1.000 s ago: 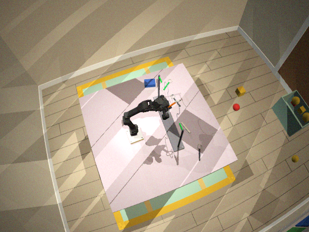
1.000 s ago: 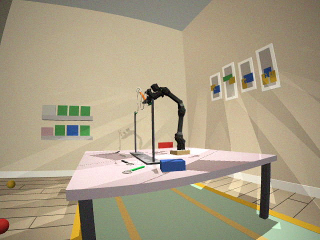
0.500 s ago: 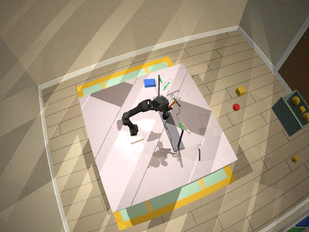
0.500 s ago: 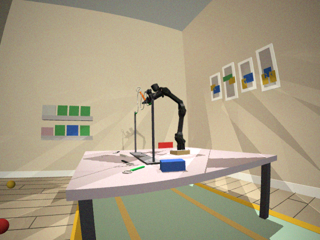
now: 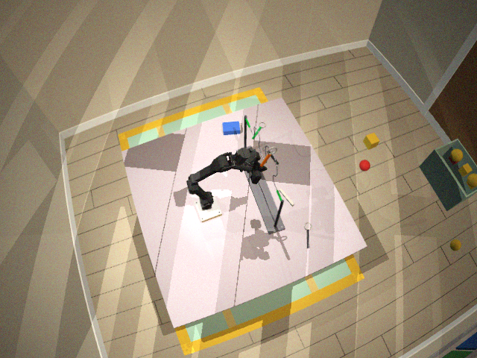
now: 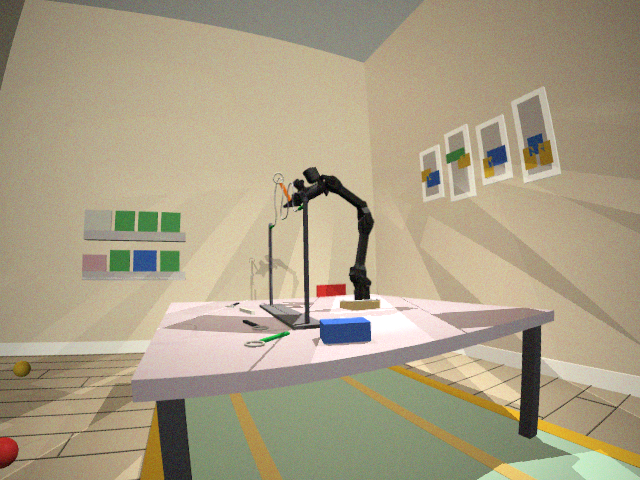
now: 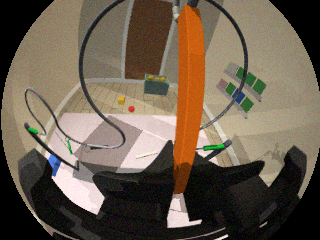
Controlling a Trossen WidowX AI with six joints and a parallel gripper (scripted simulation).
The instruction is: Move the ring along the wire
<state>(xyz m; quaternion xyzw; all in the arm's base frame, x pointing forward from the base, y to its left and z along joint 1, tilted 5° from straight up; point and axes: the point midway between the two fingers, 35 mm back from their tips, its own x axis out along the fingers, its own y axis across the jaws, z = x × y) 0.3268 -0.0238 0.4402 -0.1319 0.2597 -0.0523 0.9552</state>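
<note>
The orange-handled ring is 90 mm above my gripper tip, 20 mm to the left of it and 10 mm ahead of it. Also, from my gripper tip: white stick: 460 mm below, 170 mm ahead; then dark-handled ring: 460 mm below, 270 mm to the right, 230 mm ahead; then green-handled ring: 560 mm to the left, 460 mm below, 150 mm ahead.
</note>
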